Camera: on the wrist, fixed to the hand. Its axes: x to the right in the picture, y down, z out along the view.
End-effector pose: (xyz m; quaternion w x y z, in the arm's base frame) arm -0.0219 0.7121 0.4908 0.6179 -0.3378 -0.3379 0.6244
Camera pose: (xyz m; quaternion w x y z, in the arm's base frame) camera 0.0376 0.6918 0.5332 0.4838 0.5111 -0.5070 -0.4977
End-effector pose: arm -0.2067 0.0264 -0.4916 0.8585 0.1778 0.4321 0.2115
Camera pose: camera -0.2257 -0.0386 -0.5258 0.3214 -0.3555 -0.0955 -0.8725
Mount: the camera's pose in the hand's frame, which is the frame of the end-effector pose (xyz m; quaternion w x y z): -0.0210 -0.0678 -0.0268 0.0131 0.0055 0.3008 0.9536
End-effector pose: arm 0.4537 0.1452 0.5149 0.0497 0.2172 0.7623 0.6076
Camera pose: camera 0.4452 0.1014 0.4536 0.8093 -0.5473 0.1788 -0.1165
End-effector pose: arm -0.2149 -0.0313 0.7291 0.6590 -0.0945 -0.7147 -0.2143
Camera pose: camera -0.2167 -0.1001 0.6972 0.4285 -0.6147 0.2778 0.6011
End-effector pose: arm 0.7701 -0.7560 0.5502 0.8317 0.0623 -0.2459 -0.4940
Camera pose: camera 0.7209 -0.7760 0.4961 0.5556 -0.0805 0.1848 0.8067
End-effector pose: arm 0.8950 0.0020 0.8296 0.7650 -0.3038 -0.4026 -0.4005
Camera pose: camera 0.8394 -0.0449 0.8080 0.5147 -0.2632 0.5123 0.6351
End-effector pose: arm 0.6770 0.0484 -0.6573 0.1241 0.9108 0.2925 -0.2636
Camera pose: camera 0.6329 0.1029 -0.6283 0.1600 0.3708 -0.8288 0.3872
